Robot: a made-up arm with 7 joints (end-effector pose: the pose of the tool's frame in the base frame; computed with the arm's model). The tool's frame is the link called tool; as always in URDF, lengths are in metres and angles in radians. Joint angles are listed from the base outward.
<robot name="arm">
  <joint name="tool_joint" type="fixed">
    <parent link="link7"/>
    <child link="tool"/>
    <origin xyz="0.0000 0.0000 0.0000" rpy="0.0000 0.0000 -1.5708"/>
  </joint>
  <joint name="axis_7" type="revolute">
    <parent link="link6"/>
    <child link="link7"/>
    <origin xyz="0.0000 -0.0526 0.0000" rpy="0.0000 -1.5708 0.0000"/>
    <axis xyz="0 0 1"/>
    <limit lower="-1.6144" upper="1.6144"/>
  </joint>
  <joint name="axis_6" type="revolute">
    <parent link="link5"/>
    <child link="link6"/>
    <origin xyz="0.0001 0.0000 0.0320" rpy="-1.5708 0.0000 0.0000"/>
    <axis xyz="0 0 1"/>
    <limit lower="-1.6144" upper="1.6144"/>
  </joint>
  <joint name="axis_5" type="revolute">
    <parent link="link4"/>
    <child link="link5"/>
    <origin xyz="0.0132 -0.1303 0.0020" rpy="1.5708 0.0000 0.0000"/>
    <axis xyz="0 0 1"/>
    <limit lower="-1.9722" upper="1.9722"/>
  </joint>
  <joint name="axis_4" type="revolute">
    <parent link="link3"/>
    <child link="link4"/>
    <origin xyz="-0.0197 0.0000 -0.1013" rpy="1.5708 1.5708 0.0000"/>
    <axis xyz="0 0 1"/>
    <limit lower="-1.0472" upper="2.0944"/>
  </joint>
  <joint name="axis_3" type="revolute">
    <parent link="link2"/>
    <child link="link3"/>
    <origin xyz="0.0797 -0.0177 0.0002" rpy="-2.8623 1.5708 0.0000"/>
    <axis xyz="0 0 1"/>
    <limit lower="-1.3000" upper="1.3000"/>
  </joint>
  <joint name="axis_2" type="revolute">
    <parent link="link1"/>
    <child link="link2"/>
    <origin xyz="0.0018 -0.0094 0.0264" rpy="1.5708 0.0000 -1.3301"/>
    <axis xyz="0 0 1"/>
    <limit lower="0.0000" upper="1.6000"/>
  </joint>
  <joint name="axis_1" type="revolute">
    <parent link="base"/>
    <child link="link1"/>
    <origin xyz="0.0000 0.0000 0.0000" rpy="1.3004 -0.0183 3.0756"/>
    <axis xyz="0 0 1"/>
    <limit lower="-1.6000" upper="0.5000"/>
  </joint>
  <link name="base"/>
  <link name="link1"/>
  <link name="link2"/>
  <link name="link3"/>
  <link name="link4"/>
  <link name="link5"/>
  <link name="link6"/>
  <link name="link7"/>
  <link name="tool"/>
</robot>
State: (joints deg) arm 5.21 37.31 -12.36 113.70 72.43 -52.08 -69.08
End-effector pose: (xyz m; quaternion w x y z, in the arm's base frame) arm -0.1664 0.2296 -0.2601 0.0724 -0.2073 0.6846 -0.6950
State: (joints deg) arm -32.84 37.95 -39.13 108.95 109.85 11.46 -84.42
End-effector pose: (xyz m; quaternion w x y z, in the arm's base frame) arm 0.0918 0.2938 -0.2691 0.3776 -0.2665 -0.8541 0.2384
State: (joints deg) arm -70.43 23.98 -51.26 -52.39 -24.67 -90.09 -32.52
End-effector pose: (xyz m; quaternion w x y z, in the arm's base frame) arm 0.0819 -0.0344 0.0285 0.1249 0.2363 0.8453 0.4627
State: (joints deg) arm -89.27 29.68 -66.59 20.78 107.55 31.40 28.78
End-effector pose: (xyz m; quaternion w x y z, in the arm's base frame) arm 0.3166 -0.1112 0.0009 0.0143 0.7051 -0.6533 0.2755
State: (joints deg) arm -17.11 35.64 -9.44 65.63 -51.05 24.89 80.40
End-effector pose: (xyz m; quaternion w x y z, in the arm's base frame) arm 0.1095 0.2224 -0.3276 0.3983 0.2978 0.5380 0.6807
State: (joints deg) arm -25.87 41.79 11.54 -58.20 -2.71 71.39 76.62
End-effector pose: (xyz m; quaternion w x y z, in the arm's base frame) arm 0.1776 0.0777 0.0063 0.6873 0.2322 -0.2192 0.6524
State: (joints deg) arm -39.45 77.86 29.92 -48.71 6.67 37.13 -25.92
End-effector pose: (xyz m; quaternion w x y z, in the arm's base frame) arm 0.1300 0.0826 0.1459 0.6883 0.6506 -0.3081 0.0897
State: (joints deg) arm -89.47 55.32 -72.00 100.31 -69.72 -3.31 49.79
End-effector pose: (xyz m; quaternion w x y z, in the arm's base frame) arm 0.3002 0.2925 0.0025 0.6489 0.2089 -0.0233 0.7313
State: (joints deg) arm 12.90 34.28 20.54 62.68 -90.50 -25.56 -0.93
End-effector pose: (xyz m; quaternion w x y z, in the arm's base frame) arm -0.0611 0.2958 -0.2801 0.6843 -0.1942 0.0947 0.6964
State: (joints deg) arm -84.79 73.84 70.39 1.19 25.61 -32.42 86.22
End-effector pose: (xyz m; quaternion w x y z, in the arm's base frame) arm -0.0270 0.2521 0.1815 0.2394 0.2122 0.7260 -0.6088
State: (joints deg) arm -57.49 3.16 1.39 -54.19 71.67 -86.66 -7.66
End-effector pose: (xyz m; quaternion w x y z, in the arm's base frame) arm 0.1137 -0.0422 0.0365 0.0371 -0.5535 0.8319 -0.0151
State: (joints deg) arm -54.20 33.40 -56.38 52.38 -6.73 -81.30 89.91
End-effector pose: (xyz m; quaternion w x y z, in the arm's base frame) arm 0.2812 0.0327 -0.1861 0.8754 -0.1054 -0.4375 0.1767
